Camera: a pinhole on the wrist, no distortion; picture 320 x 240 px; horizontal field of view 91.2 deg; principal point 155.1 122.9 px. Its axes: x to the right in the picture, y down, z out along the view. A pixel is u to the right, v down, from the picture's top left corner.
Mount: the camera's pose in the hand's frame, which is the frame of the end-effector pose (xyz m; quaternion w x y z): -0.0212 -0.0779 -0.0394 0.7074 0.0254 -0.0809 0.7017
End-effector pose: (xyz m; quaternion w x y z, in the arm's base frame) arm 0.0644 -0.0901 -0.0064 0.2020 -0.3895 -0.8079 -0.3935
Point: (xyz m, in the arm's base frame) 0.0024 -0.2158 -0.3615
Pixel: outside the picture
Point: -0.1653 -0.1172 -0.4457
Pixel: 29 169
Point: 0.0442 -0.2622 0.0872
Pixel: behind the camera
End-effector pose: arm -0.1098 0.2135 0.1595 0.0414 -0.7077 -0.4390 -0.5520
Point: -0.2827 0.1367 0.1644
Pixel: behind the camera
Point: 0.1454 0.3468 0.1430
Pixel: 272 61
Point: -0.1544 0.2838 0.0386
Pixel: 105 169
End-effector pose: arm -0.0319 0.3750 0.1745 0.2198 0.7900 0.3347 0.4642
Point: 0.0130 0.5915 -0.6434
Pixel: 11 190
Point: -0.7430 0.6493 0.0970
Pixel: behind the camera
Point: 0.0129 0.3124 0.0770
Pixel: 271 198
